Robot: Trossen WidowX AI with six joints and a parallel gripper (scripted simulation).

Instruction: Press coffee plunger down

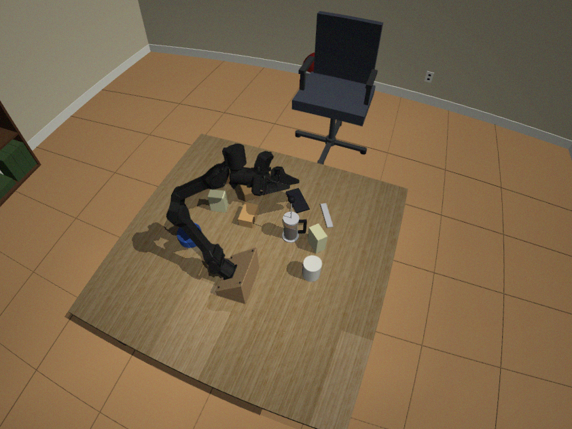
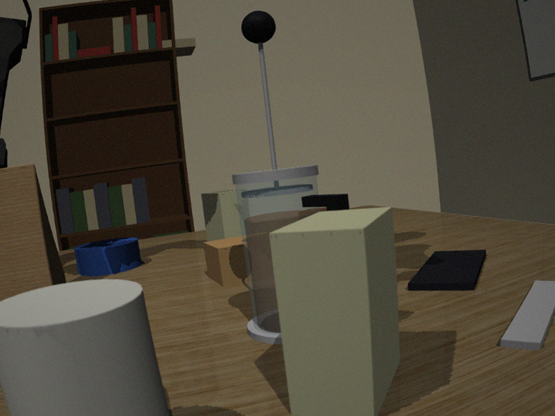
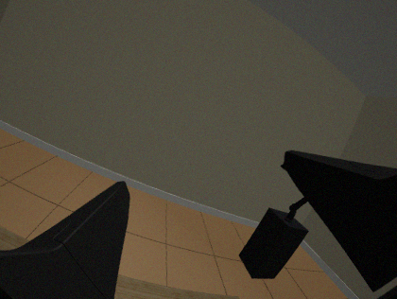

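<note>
My gripper tip is now 48 cm above the coffee press, 23 cm short of it and 5 cm to the right of it. The rest, counted from my gripper tip: white cylinder: 56 cm below, 8 cm to the right, 5 cm ahead; black plate: 61 cm below, 44 cm ahead, 8 cm to the left; grey bar: 61 cm below, 39 cm ahead, 8 cm to the right.
</note>
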